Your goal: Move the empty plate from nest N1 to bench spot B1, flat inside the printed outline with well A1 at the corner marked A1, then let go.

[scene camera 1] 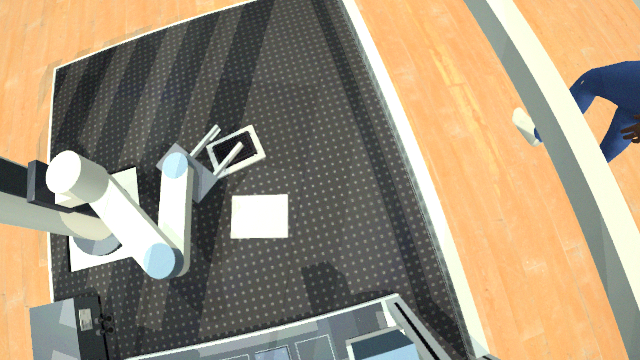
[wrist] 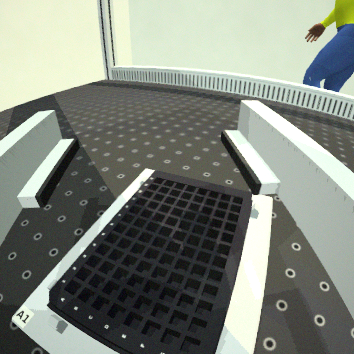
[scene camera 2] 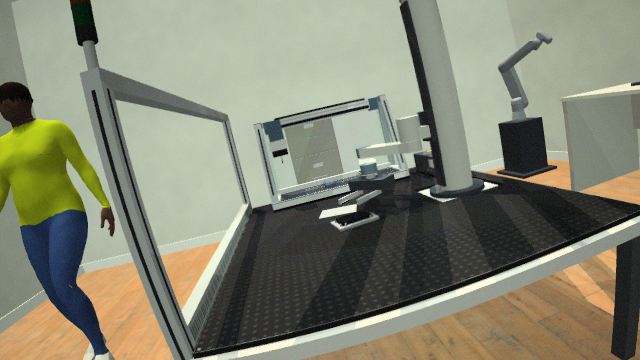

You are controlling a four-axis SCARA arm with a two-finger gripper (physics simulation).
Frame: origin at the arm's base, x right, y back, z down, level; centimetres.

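Seen in the pictures: gripper, between the fingertips: (scene camera 1: 229, 135) (wrist: 148, 121) (scene camera 2: 348, 202); arm's base, origin of its link: (scene camera 2: 457, 189).
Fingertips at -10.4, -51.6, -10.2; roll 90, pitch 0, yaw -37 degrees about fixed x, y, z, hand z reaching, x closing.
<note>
Offsets run from my fingertips to a thing's middle, as dx, dy, dz. "spot": to the spot under its first point.
The black plate @(+1.7, +1.0, +7.1) (scene camera 1: 232, 142) (scene camera 2: 352, 219) (wrist: 165, 240) with empty wells lies flat in the white nest N1 (scene camera 1: 258, 141) (scene camera 2: 345, 228) (wrist: 250, 280). The nest's A1 label shows at the near left corner in the wrist view. My gripper (scene camera 1: 228, 136) (scene camera 2: 349, 205) (wrist: 148, 121) is above the plate, its fingers drawn in with nothing between them. The plate lies below the pads, apart from them. Bench spot B1 is the white sheet @(+23.8, -1.9, +8.9) (scene camera 1: 259, 216) (scene camera 2: 338, 211) beside the nest; glare hides its printed outline and A1 mark in scene camera 1.
The arm's column (scene camera 2: 447, 100) stands on the dark bench. A gantry frame (scene camera 2: 260, 160) stands at the bench end beyond the sheet. A dark box @(spot: +43.9, +55.0, +3.0) (scene camera 1: 90, 325) is at the lower left. A person (scene camera 2: 50, 170) (wrist: 332, 50) stands outside the bench's side frame @(spot: -21.4, -48.8, -51.0) (scene camera 2: 170, 95).
</note>
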